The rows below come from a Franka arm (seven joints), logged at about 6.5 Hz.
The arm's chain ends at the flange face. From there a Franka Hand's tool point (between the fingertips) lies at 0.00 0.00 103.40 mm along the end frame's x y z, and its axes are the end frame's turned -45 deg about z.
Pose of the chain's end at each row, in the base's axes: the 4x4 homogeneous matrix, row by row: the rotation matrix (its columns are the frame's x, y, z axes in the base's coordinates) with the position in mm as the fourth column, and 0 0 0 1 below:
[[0.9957 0.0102 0.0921 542.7], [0.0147 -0.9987 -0.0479 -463.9], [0.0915 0.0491 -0.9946 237.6], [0 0 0 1]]
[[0.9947 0.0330 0.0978 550.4], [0.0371 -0.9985 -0.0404 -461.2], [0.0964 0.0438 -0.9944 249.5], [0 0 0 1]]
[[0.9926 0.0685 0.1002 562.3], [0.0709 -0.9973 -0.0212 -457.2], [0.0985 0.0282 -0.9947 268.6], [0 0 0 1]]
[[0.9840 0.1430 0.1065 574.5], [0.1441 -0.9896 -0.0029 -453.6], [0.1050 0.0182 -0.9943 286.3], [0 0 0 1]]
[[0.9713 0.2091 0.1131 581.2], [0.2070 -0.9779 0.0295 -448.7], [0.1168 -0.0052 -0.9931 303.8], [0 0 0 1]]
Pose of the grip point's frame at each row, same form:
[[0.6969 0.7113 0.0921 552.2], [0.7166 -0.6958 -0.0479 -468.9], [0.0300 0.0994 -0.9946 134.8], [0 0 0 1]]
[[0.6800 0.7267 0.0978 560.5], [0.7323 -0.6798 -0.0404 -465.4], [0.0372 0.0991 -0.9944 146.7], [0 0 0 1]]
[[0.6534 0.7503 0.1002 572.7], [0.7553 -0.6551 -0.0212 -459.4], [0.0497 0.0896 -0.9947 165.7], [0 0 0 1]]
[[0.5947 0.7969 0.1065 585.5], [0.8016 -0.5979 -0.0029 -453.9], [0.0614 0.0871 -0.9943 183.5], [0 0 0 1]]
[[0.5390 0.8347 0.1131 592.9], [0.8379 -0.5451 0.0295 -445.6], [0.0863 0.0789 -0.9931 201.1], [0 0 0 1]]

